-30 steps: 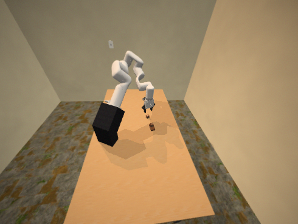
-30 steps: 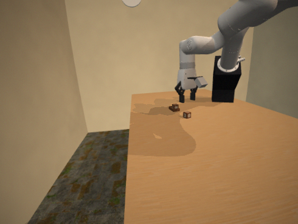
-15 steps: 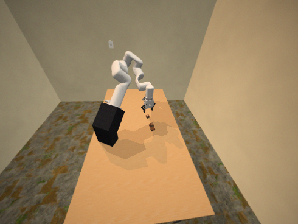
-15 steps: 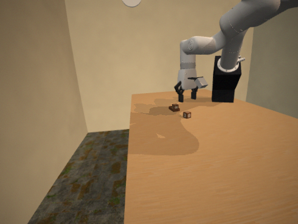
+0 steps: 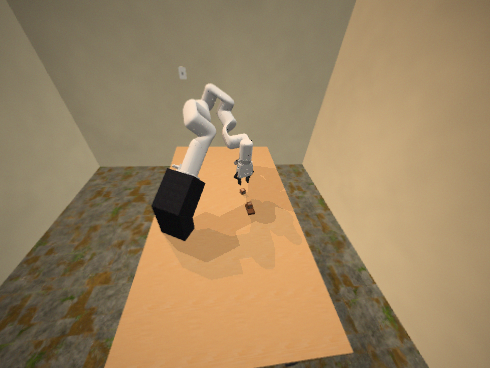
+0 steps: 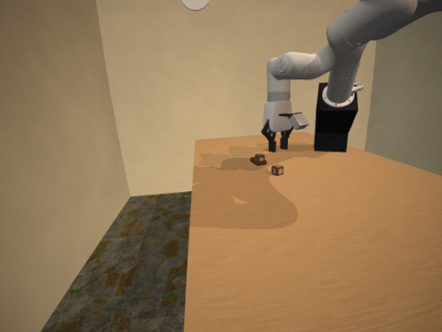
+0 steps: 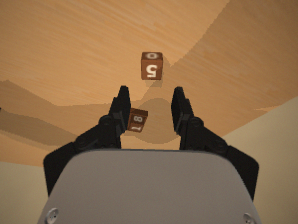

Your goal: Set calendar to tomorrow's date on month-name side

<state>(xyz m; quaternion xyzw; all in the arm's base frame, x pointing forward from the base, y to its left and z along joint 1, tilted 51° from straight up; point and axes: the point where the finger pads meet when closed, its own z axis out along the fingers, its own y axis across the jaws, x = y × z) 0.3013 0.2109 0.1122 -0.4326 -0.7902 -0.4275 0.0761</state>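
Now: the brown digit cube 9 cm below my hand.
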